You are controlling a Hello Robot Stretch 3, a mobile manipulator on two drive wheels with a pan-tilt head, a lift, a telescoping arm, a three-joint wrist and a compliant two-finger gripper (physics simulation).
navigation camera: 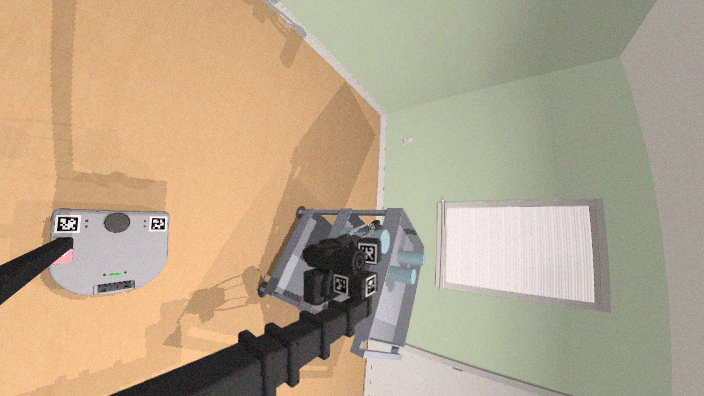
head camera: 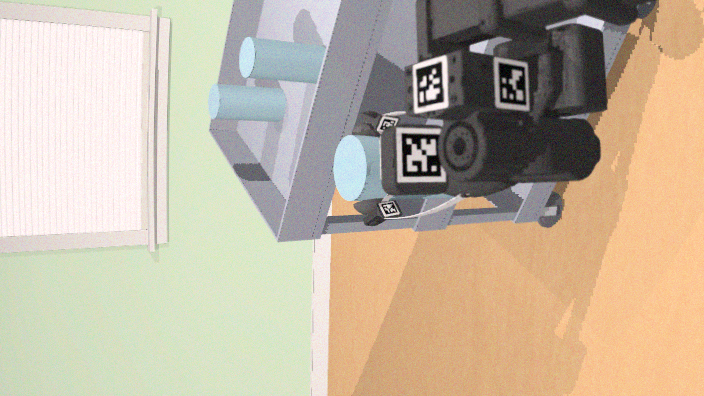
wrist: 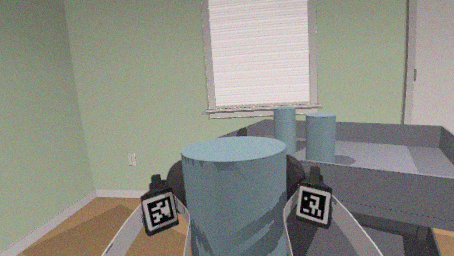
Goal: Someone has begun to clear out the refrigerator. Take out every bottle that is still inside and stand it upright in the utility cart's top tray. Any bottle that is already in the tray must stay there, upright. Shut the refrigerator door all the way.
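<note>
My gripper (head camera: 370, 167) (wrist: 235, 175) is shut on a wide light-blue bottle (head camera: 350, 167) (navigation camera: 382, 241) (wrist: 235, 210) and holds it upright. The held bottle is outside the top tray (head camera: 310, 150) (navigation camera: 411, 305) (wrist: 390, 190), on the near side of its long wall, towards the tray's left end in the wrist view. Two narrower-looking blue bottles stand upright in the tray: one (head camera: 250, 102) (navigation camera: 412, 258) (wrist: 284, 130) near the far wall, the other (head camera: 282, 60) (navigation camera: 402, 275) (wrist: 321, 137) closer to the near wall. The wrist hides the held bottle's lower part in the head view. The refrigerator does not show.
The cart's lower shelves lie below the gripper. A wall with a blind-covered window (head camera: 75, 125) (navigation camera: 520, 250) (wrist: 260, 50) stands behind the cart. My base (navigation camera: 110, 255) is on the floor to the left, and my arm (navigation camera: 225, 365) reaches over the cart.
</note>
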